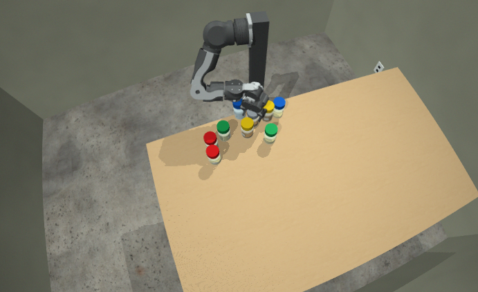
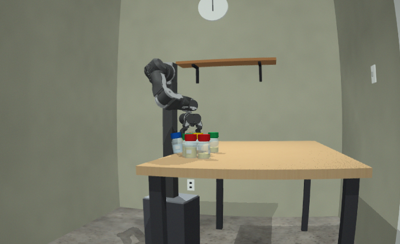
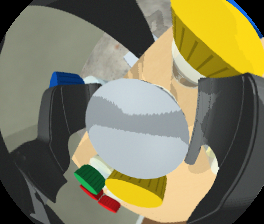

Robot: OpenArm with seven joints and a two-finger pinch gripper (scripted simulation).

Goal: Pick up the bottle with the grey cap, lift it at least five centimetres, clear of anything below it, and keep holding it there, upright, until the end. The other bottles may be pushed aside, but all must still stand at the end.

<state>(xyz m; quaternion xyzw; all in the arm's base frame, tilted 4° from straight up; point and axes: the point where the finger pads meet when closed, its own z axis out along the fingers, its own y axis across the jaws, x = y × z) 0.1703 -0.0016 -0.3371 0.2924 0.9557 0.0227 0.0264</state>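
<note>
My hand is 3 cm above the grey-capped bottle. Also, from my hand: yellow-capped bottle (5 cm ahead, 4 cm to the right, 3 cm below); green-capped bottle (10 cm ahead, 6 cm to the left, 3 cm below); blue-capped bottle (3 cm behind, 12 cm to the left, 3 cm below).
</note>
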